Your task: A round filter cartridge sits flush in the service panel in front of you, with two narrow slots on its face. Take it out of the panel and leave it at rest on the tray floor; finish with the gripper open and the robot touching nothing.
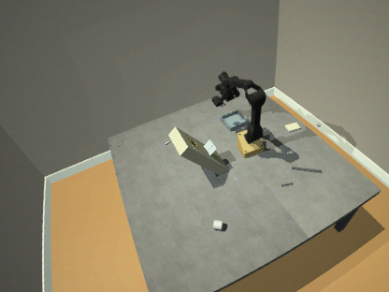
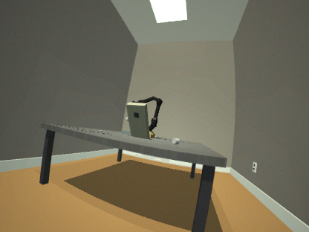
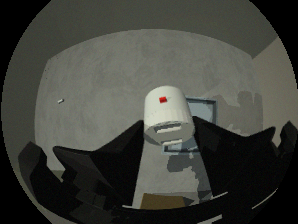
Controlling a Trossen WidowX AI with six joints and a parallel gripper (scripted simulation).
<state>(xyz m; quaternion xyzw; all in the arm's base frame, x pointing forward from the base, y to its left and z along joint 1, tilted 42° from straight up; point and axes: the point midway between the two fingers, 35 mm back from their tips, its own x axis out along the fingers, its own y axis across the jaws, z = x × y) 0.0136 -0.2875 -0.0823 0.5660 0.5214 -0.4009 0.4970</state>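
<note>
The white round filter cartridge is right at my gripper tip. The rest, counted from my gripper tip: blue-grey tray: 80 mm behind, 10 mm to the left, 180 mm below; then flat cream piece: 380 mm behind, 280 mm to the left, 190 mm below; then cream service panel: 300 mm ahead, 280 mm to the left, 50 mm below.
</note>
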